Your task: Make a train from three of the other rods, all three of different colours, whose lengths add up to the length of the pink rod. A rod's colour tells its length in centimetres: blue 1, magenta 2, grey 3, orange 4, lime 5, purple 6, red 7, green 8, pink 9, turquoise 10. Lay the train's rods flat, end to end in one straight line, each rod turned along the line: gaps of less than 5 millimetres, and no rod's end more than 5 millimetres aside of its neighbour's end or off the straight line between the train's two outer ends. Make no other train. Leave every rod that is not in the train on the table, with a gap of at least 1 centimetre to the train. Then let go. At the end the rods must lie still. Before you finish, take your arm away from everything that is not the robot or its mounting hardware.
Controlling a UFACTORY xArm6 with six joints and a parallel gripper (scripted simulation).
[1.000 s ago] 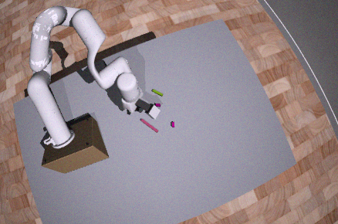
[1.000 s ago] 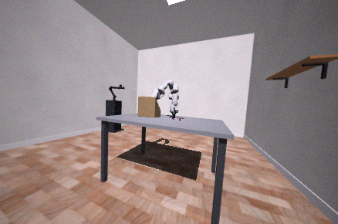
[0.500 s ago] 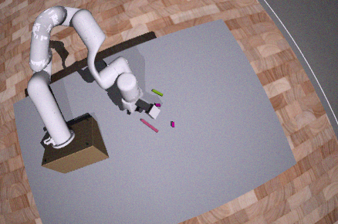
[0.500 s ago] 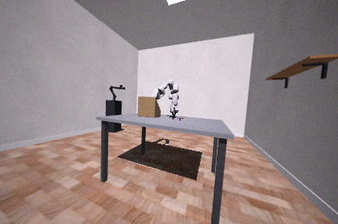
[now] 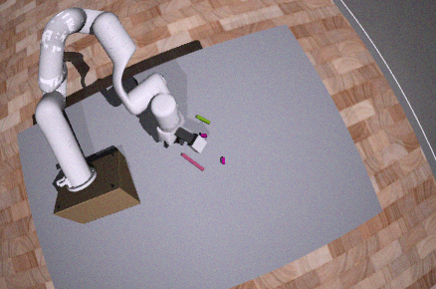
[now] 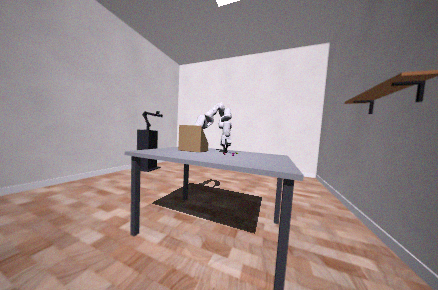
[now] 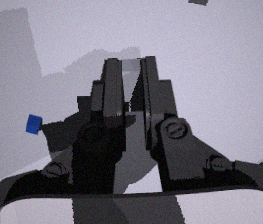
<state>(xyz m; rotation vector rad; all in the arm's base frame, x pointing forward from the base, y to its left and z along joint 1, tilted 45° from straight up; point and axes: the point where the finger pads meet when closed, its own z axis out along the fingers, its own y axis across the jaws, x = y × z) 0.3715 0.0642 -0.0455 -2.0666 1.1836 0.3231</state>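
The grey rod is 2 cm below my hand. Also, from my hand: lime rod (12 cm ahead, 2 cm to the left, 3 cm below); pink rod (1 cm ahead, 10 cm to the right, 3 cm below).
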